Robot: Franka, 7 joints.
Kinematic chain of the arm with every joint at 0, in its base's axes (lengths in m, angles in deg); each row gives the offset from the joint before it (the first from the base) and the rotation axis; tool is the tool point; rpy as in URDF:
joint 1: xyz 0 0 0.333 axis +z
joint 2: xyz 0 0 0 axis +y
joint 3: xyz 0 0 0.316 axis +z
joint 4: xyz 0.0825 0 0 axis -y
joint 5: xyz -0.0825 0 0.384 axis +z
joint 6: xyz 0 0 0 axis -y
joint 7: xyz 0.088 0 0 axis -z
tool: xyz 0 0 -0.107 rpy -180 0 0
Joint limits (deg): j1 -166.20..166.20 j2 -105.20..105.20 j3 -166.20..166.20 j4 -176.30..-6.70 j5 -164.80..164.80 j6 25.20..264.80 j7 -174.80..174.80
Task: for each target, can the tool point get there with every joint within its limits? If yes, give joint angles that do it. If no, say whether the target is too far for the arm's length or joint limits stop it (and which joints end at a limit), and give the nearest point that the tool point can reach.
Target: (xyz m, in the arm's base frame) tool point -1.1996 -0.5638 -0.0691
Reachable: no: too far | nearest point -0.7430 -0.3492 0.0840 | short by 0.527 m
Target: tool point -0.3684 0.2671 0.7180
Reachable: yes | joints 33.55 -80.03 61.04 -106.13 -66.88 87.98 -11.71
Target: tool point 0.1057 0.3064 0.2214
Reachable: yes | joints -126.44 -13.95 -140.19 -161.17 80.28 221.63 76.46
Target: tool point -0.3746 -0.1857 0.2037
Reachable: yes | joints -42.46 -43.06 -131.75 -150.81 -59.76 209.21 -80.07
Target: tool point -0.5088 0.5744 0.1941
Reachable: yes | joints -18.40 -78.54 134.38 -54.80 -56.92 98.85 70.68
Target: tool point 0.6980 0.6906 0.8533
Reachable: no: too far | nearest point 0.5389 0.5332 0.7347 | short by 0.253 m
